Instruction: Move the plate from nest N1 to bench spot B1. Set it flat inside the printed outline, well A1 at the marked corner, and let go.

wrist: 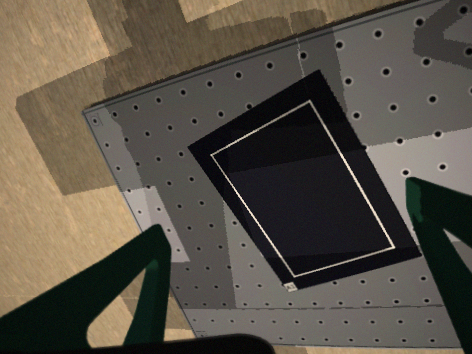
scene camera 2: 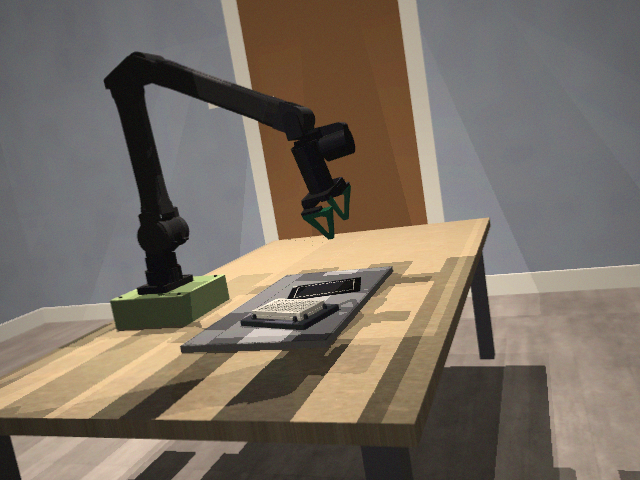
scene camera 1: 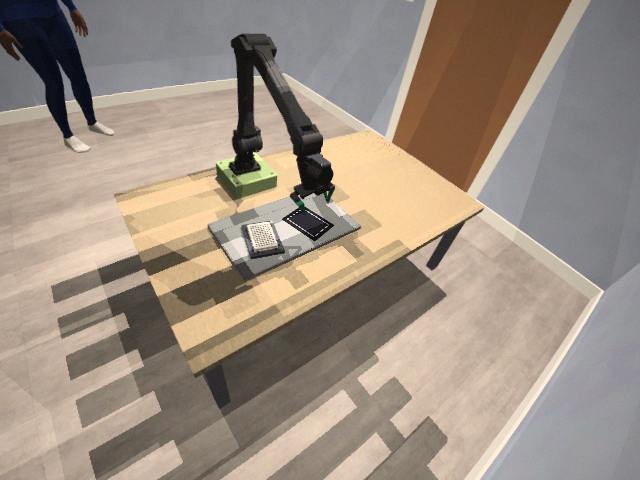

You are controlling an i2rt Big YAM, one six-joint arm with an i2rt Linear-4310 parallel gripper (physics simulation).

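Places are measured from the arm's base along level axes (x left, y back, z up), in millimetres.
Pixels of known places: gripper, fingertip midpoint: (wrist: 280, 215) (scene camera 2: 339, 229) (scene camera 1: 315, 207); arm's base, origin of the base link: (scene camera 2: 166, 287) (scene camera 1: 244, 167).
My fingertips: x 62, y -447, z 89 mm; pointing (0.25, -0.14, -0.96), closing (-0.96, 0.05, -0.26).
Observation:
Ahead of a thing's pixels: the offset from my fingertips to its top centre. "spot": to the spot under its first point. Level surfaces: height alone.
The plate {dx -170, dy +69, dz -118 mm} (scene camera 1: 262, 236) (scene camera 2: 289, 308), pale with a grid of wells, sits in the dark nest {dx -170, dy +69, dz -123 mm} (scene camera 1: 266, 254) (scene camera 2: 279, 324) on the left part of the board in scene camera 1. It looks level there. Its well A1 cannot be made out. The dark pad of spot B1 {spot: dx +32, dy +66, dz -143 mm} (scene camera 1: 308, 223) (scene camera 2: 325, 288) (wrist: 310, 200) lies beside the nest and is bare. Its white outline {spot: dx +83, dy +84, dz -142 mm} (wrist: 252, 215) shows in the wrist view, with a small A1 label {spot: dx +68, dy +167, dz -142 mm} (wrist: 290, 287) at the lower corner. My gripper (scene camera 1: 315, 205) (scene camera 2: 338, 228) (wrist: 280, 215) is wide open and empty, above the board near spot B1.
The grey perforated board (scene camera 1: 230, 242) (scene camera 2: 206, 341) (wrist: 150, 120) lies on the wooden table {dz -157 mm} (scene camera 1: 413, 206) (scene camera 2: 361, 248). The arm stands on a green block (scene camera 1: 247, 180) (scene camera 2: 155, 310) behind the board. A person (scene camera 1: 49, 62) stands beyond the table at the upper left.

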